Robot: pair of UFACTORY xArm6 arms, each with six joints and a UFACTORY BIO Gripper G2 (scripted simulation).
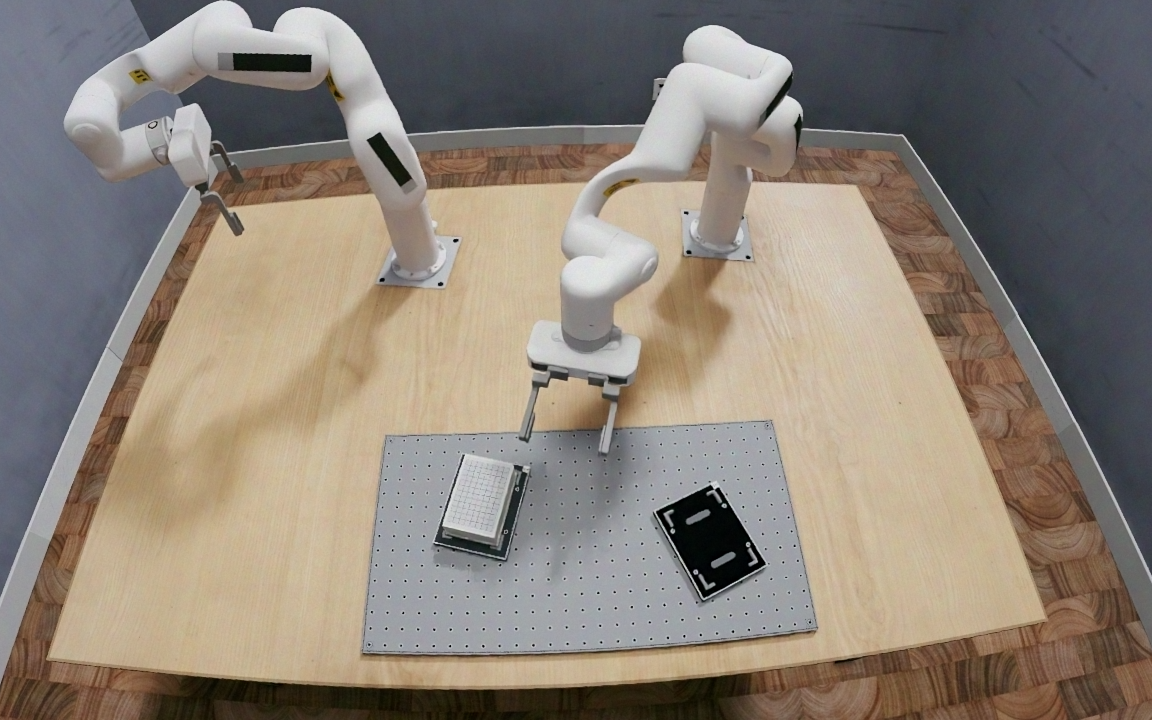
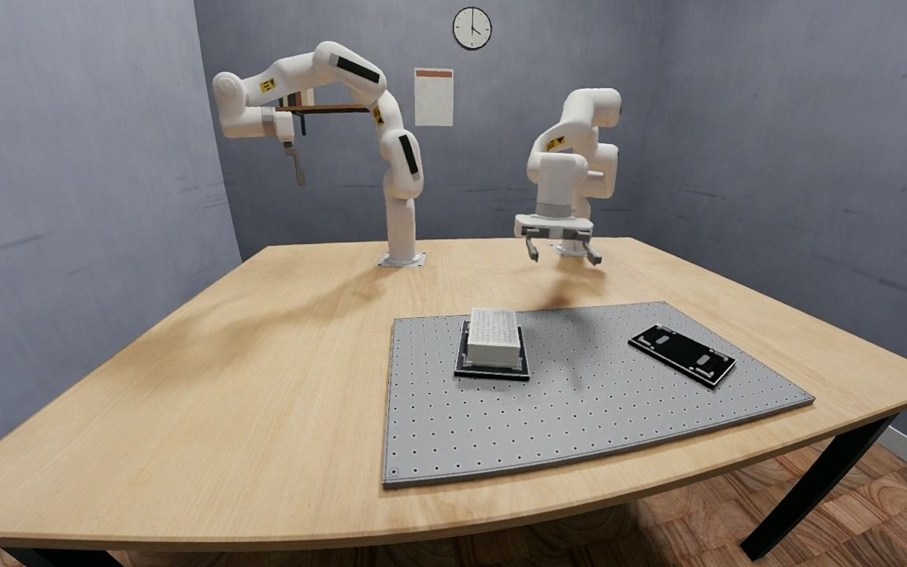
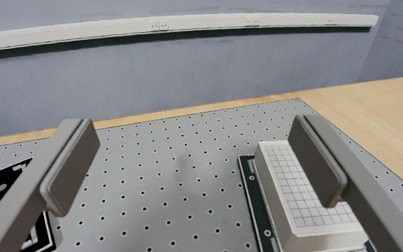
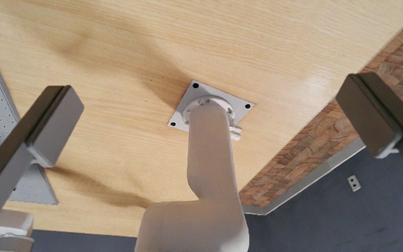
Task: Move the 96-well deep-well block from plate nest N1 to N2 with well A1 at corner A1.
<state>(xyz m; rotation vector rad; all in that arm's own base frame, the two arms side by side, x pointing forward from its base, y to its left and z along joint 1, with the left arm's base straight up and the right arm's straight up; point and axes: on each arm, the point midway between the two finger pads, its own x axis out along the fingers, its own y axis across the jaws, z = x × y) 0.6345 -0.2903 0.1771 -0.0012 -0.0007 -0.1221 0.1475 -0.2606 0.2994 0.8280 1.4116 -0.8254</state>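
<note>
My left hand is 3 cm short of the white deep-well block, 14 cm to the left of it and 13 cm above it. Also, from my left hand: A1 label: 5 cm ahead, 24 cm to the left, 15 cm below; then black nest N2: 14 cm ahead, 21 cm to the left, 16 cm below; then nest N1: 3 cm ahead, 14 cm to the right, 16 cm below.
</note>
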